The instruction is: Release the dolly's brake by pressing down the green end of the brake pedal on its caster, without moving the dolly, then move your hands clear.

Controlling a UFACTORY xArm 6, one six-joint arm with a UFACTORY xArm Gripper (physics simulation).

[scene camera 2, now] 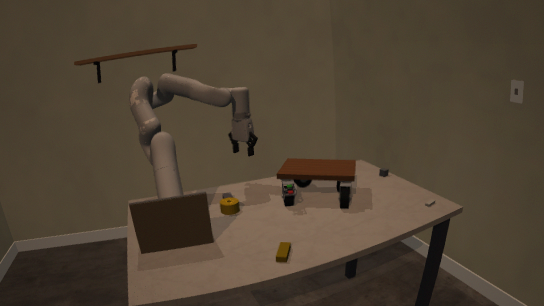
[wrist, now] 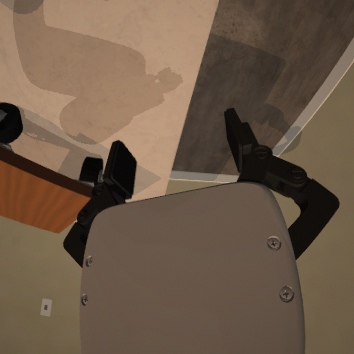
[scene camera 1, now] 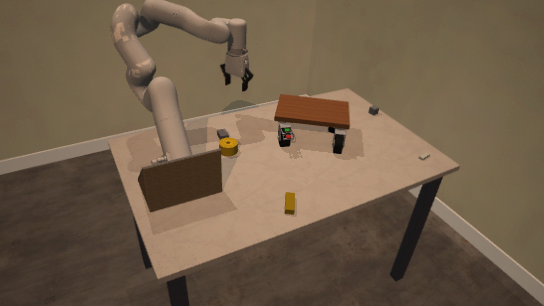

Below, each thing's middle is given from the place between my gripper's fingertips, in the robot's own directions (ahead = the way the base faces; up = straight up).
My hand is 300 mm to the left of the dolly (scene camera 1: pixel 333 114), 190 mm short of it and 80 mm above it.
